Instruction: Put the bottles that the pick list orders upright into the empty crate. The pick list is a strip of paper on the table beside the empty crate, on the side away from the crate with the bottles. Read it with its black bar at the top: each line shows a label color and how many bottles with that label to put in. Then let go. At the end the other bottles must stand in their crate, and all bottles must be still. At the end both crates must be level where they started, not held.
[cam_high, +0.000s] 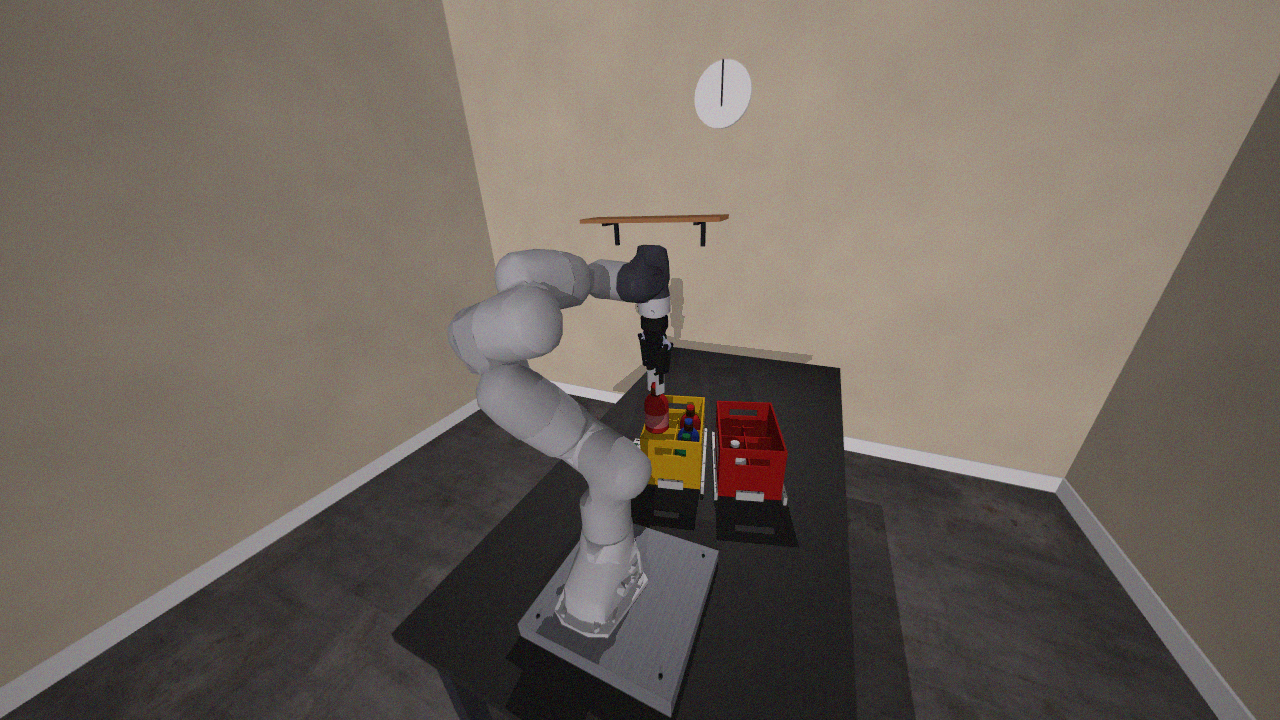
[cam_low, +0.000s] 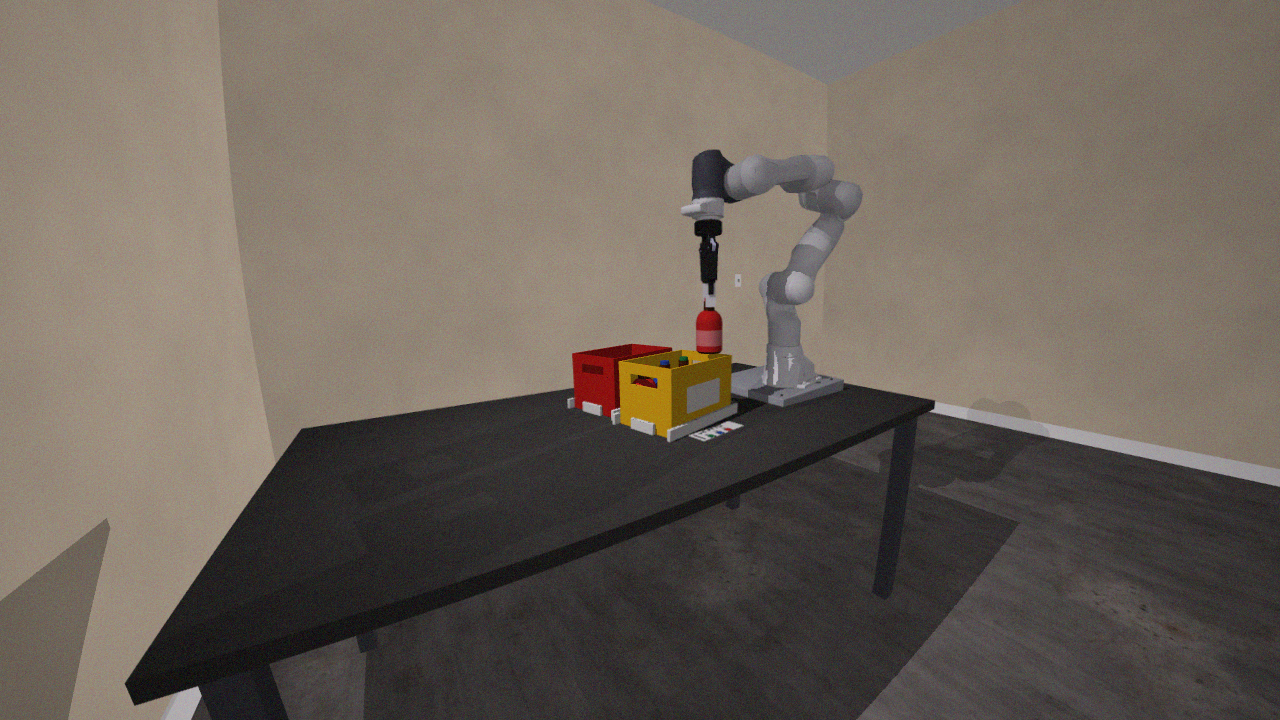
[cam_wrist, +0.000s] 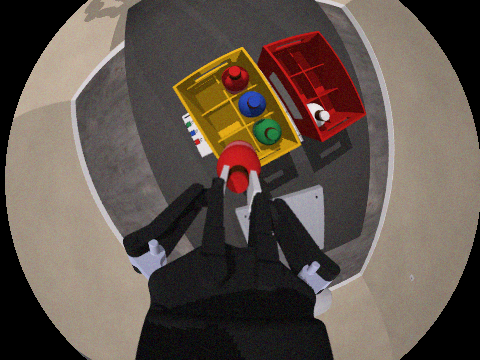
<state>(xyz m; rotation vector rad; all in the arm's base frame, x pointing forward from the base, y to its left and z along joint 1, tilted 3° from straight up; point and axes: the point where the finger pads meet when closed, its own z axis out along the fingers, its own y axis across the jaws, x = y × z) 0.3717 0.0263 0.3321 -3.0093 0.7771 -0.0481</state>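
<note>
Now: the green-labelled bottle 26 cm below my hand, 9 cm to the right of it and 2 cm ahead of it. Round my hand: white-capped bottle 26 cm below, 23 cm to the right, 4 cm ahead; then yellow crate 26 cm below, 10 cm ahead, 2 cm to the right; then blue-labelled bottle 26 cm below, 11 cm ahead, 7 cm to the right.
</note>
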